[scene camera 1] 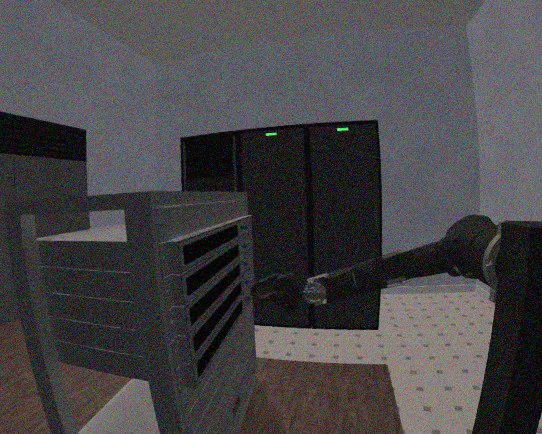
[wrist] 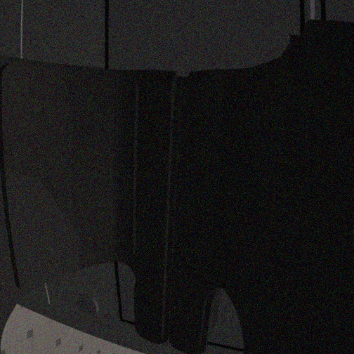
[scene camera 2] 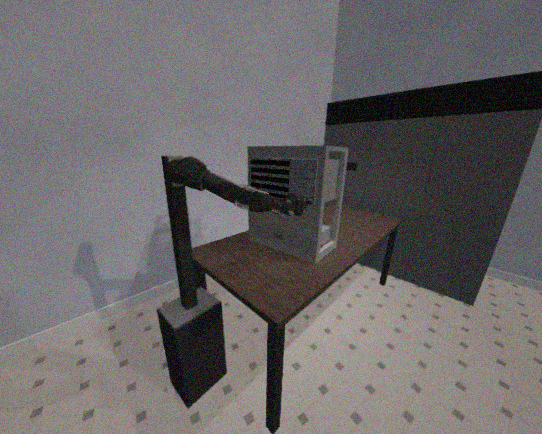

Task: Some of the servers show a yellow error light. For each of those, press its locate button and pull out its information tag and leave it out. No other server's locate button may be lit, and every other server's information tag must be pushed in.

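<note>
A grey rack [scene camera 1: 137,260] [scene camera 2: 282,235] holds a stack of several servers [scene camera 1: 214,283] [scene camera 2: 302,172] with black vent slots. Small blue marks [scene camera 1: 244,263] run down their right end in scene camera 1. My gripper [scene camera 1: 257,289] [scene camera 2: 307,202] [wrist: 192,213] is shut and empty, at the lower right part of the server fronts. In the wrist view its dark fingers stand side by side before a grey server face [wrist: 200,32] with black seams and cover much of it. No yellow light, lit button or information tag can be made out; whether the fingertips touch the face is unclear.
The rack stands on a brown table [scene camera 1: 320,395] [scene camera 2: 280,285]. The arm reaches in from a black post [scene camera 1: 515,325] [scene camera 2: 181,240] on a dark pedestal [scene camera 2: 197,350]. Tall black cabinets [scene camera 1: 277,200] with green lights stand behind. A large grey cabinet [scene camera 2: 425,185] stands beyond the table.
</note>
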